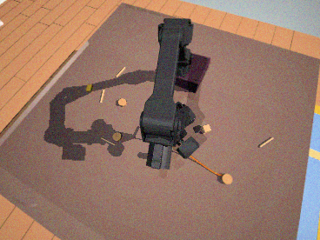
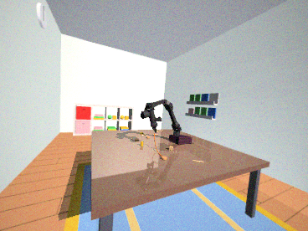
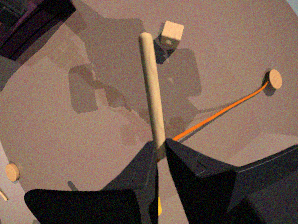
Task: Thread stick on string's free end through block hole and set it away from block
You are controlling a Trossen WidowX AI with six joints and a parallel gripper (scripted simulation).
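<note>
The yellow cylinder is 110 mm ahead of my gripper tip, 60 mm to the right of it and 120 mm below it. The rest, counted from my gripper tip: small wooden block 120 mm behind, 100 mm to the left, 120 mm below; then thin wooden stick 10 mm behind, 10 mm above; then yellow cube 30 mm behind, 530 mm to the right, 130 mm below.
</note>
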